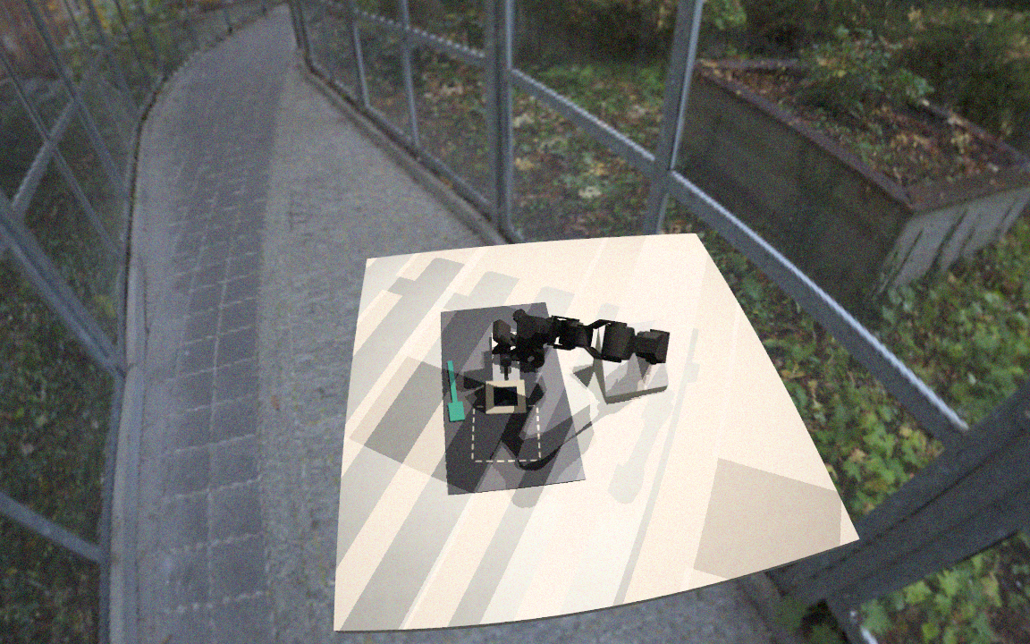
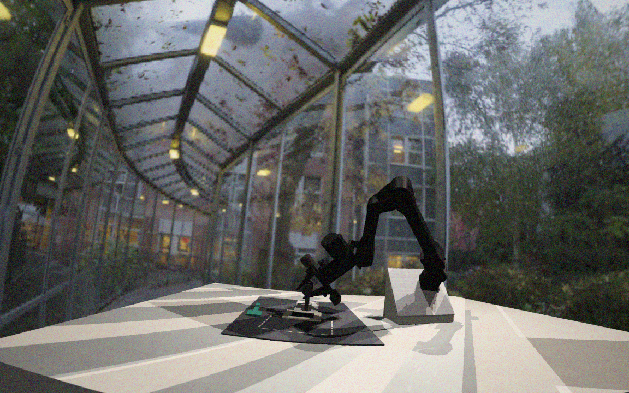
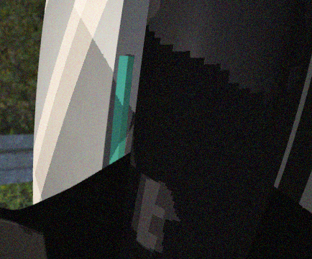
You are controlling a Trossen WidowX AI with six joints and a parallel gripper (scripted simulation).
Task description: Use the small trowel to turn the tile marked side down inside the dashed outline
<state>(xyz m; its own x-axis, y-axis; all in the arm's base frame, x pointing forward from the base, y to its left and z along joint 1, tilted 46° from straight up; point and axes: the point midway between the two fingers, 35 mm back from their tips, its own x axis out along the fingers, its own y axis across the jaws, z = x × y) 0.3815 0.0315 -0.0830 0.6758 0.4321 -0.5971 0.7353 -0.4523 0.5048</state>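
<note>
Now: gripper tip 7 cm to the right of the dark mat, 7 cm above it and 1 cm past it. Also, from my gripper tip: cream tile: 11 cm to the left, 5 cm below, 2 cm behind; then green trowel: 12 cm ahead, 10 cm to the left, 5 cm below.
</note>
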